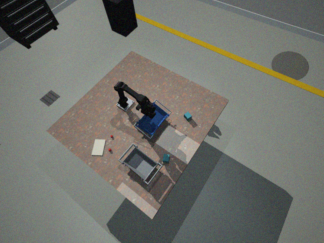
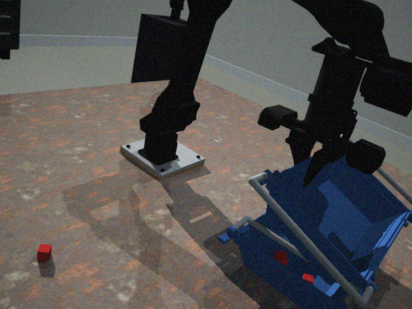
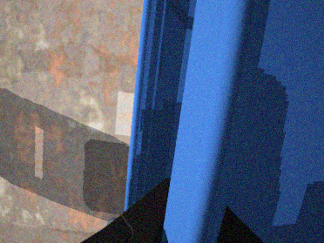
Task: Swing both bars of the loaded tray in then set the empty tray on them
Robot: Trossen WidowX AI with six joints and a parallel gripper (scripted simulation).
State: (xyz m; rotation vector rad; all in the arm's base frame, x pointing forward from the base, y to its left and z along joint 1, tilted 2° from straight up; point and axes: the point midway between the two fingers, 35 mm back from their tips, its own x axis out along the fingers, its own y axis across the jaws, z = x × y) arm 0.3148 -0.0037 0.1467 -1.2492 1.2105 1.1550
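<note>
The blue tray is 70 mm ahead of my gripper tip and 10 mm above it. Also, from my gripper tip: white slab (220 mm behind, 470 mm to the right, 120 mm below).
</note>
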